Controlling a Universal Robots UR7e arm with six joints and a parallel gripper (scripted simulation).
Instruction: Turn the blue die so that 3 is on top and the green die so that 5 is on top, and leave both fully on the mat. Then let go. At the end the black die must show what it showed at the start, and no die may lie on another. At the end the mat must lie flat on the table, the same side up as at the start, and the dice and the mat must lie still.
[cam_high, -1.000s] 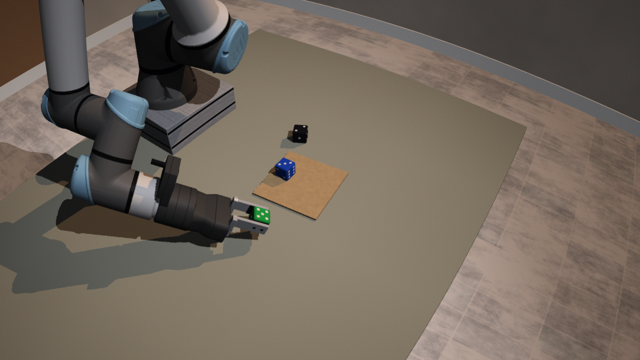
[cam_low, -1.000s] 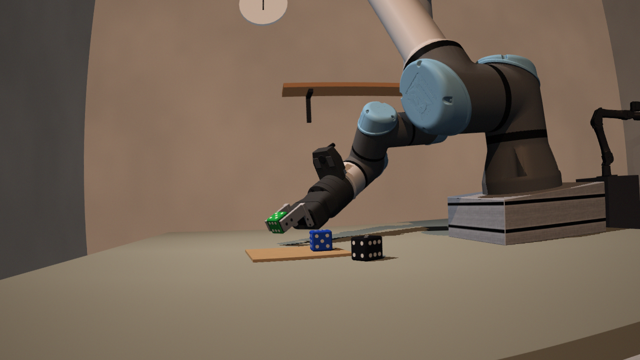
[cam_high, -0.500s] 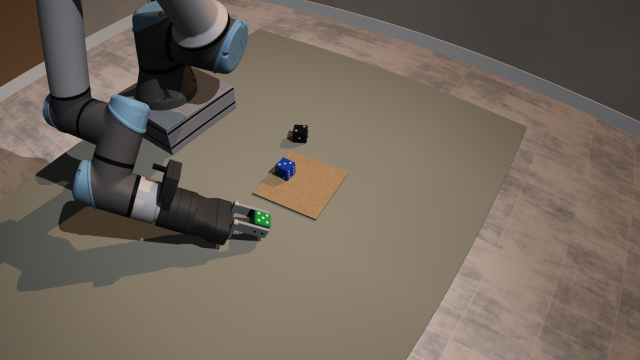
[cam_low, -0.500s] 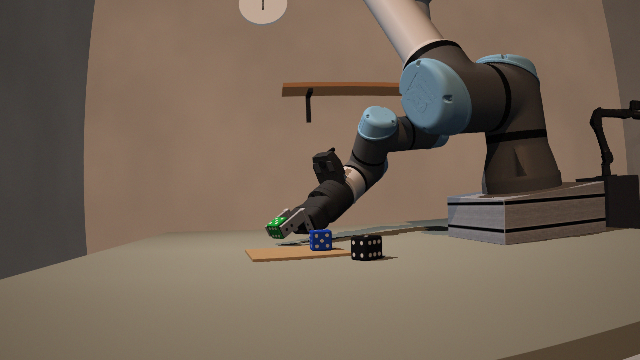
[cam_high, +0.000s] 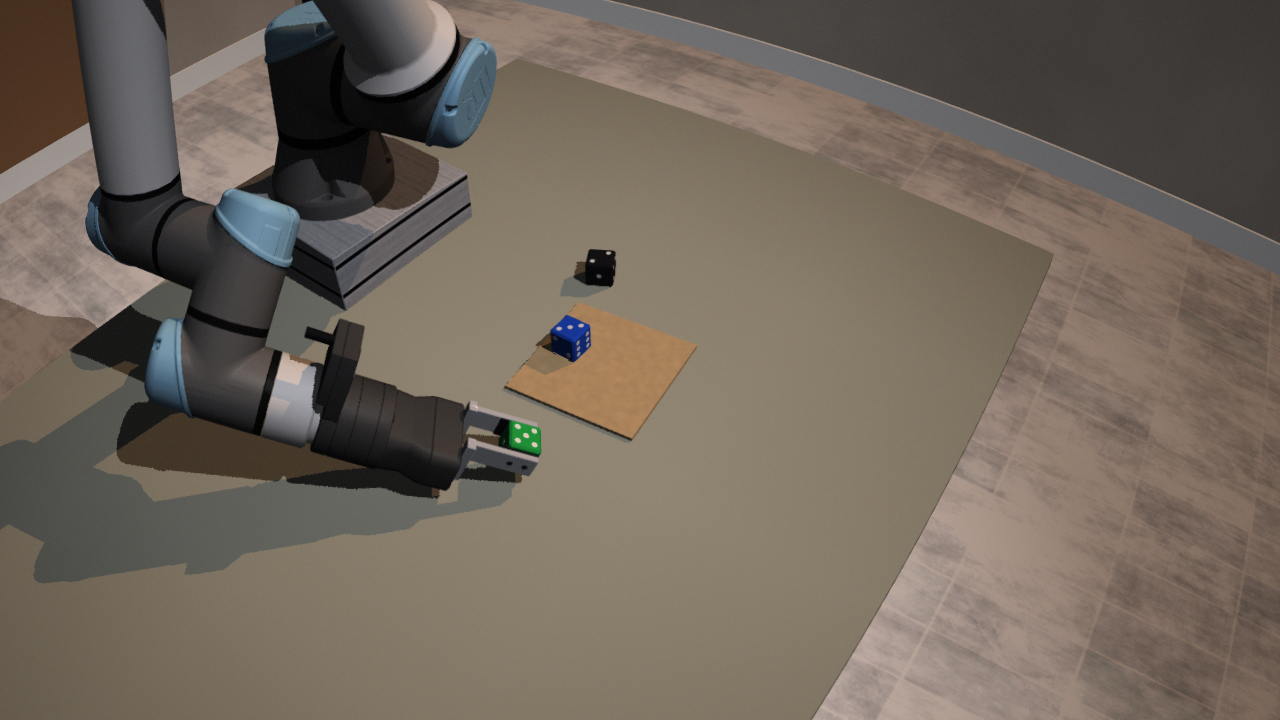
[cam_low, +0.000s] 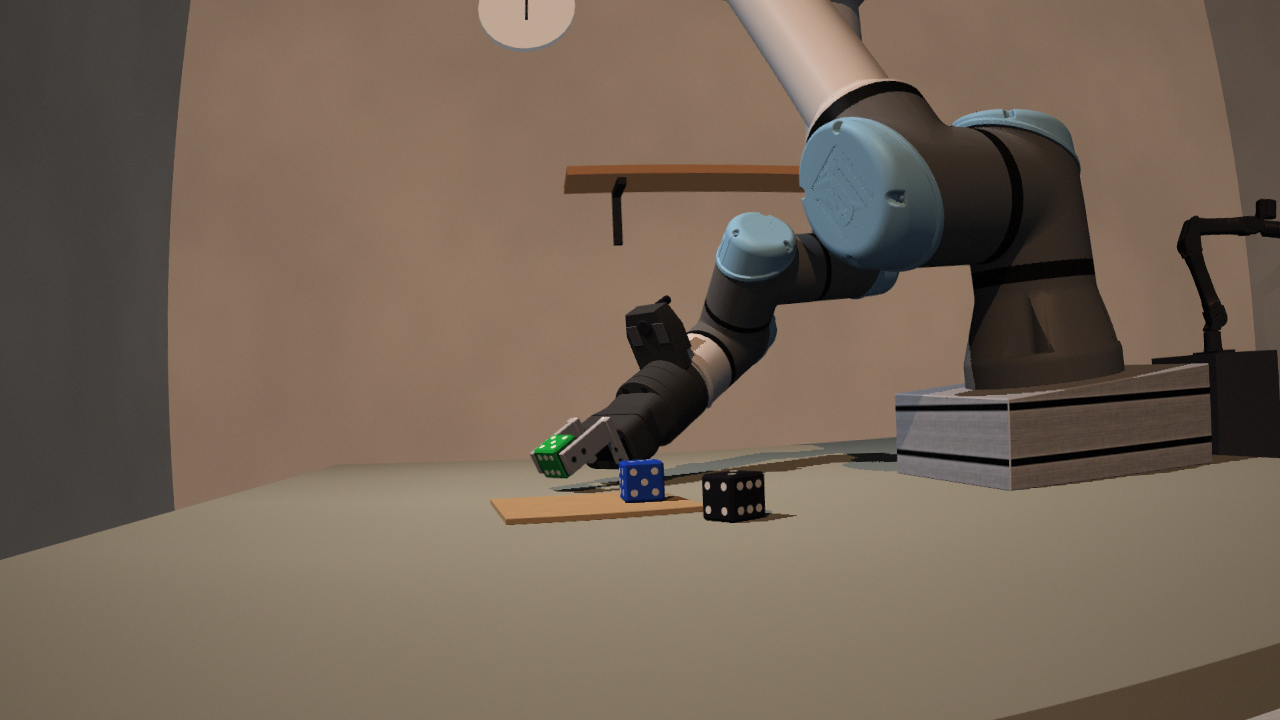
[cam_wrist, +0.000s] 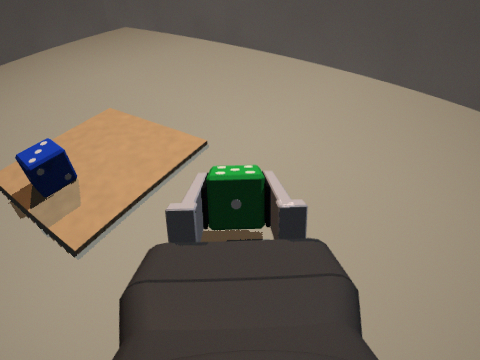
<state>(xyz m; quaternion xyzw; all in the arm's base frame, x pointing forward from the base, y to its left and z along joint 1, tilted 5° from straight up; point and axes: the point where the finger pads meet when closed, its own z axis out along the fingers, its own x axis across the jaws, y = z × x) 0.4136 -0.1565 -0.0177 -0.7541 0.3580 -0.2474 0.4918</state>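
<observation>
Right now the brown mat is 15 cm to the left of my hand, 3 cm below it and 1 cm behind it. Round my hand: green die right at my hand; then black die 26 cm to the left, 9 cm behind, 2 cm below; then blue die 15 cm to the left, 5 cm behind, 2 cm below.
</observation>
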